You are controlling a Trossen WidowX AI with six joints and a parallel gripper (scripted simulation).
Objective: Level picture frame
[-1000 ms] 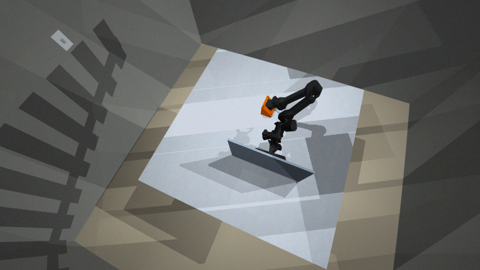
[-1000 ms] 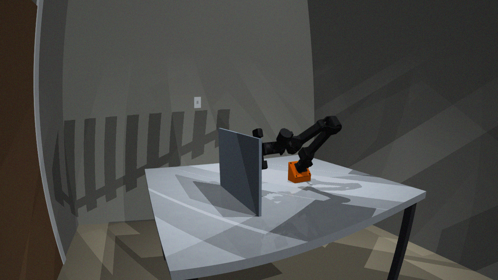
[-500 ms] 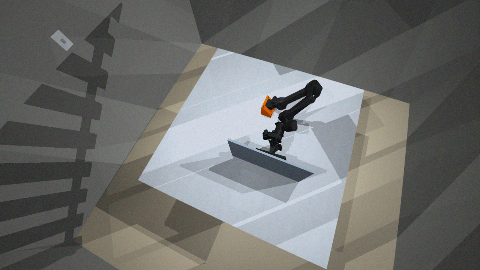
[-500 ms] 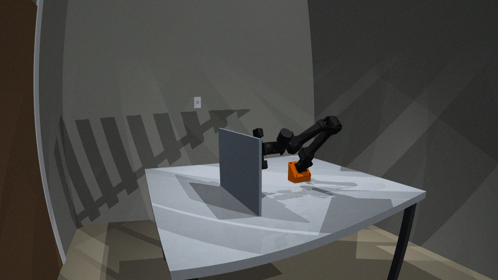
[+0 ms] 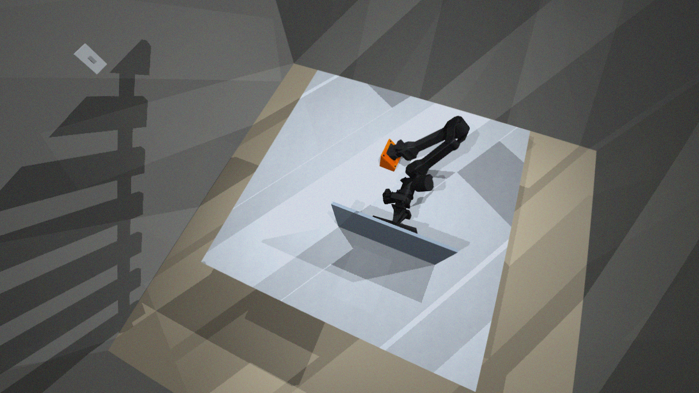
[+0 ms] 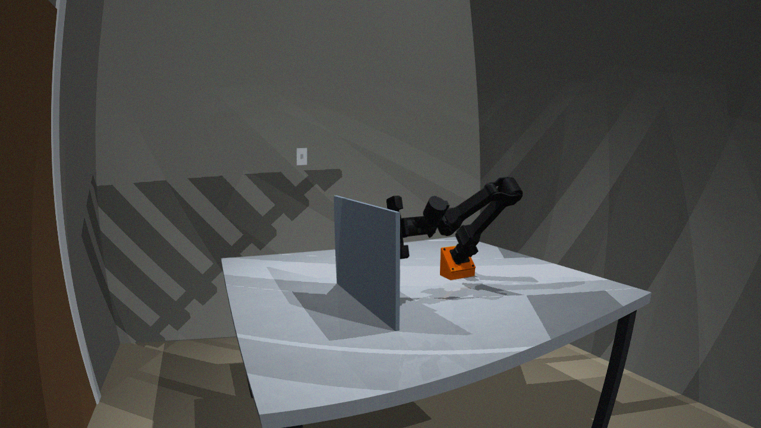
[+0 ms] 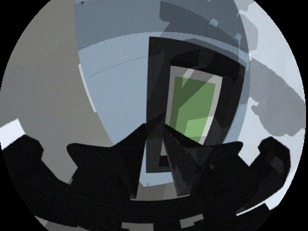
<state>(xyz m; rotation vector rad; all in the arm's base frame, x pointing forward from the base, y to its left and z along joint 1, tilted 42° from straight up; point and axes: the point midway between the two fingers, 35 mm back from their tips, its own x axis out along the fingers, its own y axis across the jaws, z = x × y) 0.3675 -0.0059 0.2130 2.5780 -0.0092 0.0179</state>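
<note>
My gripper tip is 5 cm above the picture frame, 1 cm to the right of it and 1 cm short of it. Round my gripper tip: grey wall panel 7 cm below, 2 cm ahead, 1 cm to the right.
</note>
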